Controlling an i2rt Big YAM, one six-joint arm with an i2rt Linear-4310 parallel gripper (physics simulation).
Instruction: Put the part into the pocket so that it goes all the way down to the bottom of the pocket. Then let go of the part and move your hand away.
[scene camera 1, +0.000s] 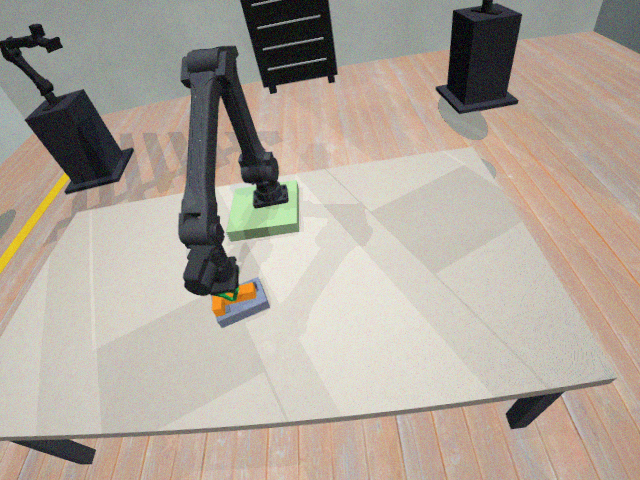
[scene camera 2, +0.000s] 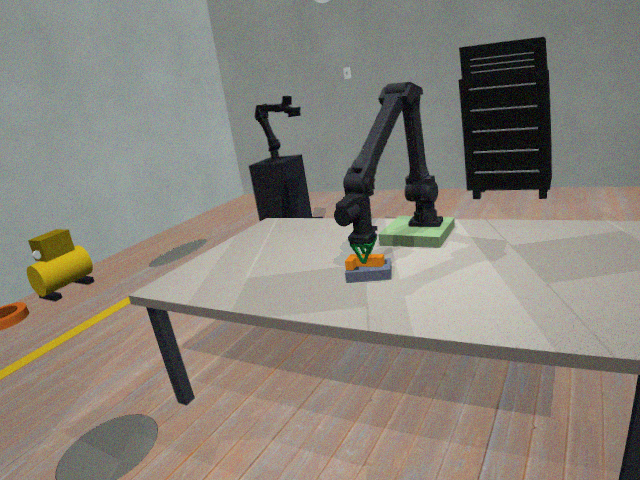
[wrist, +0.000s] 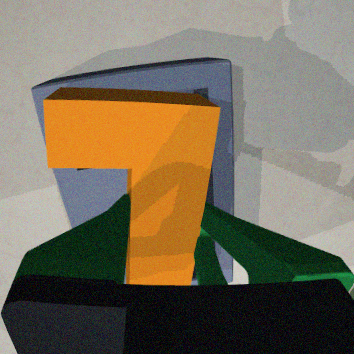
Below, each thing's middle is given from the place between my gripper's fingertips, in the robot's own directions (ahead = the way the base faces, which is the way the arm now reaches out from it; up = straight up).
Scene:
My gripper is now 20 mm short of the orange L-shaped block (wrist: 165, 139). From my hand the other things lie so: blue-grey pocket block (scene camera 1: 235, 312) (30 mm below, 10 mm to the left).

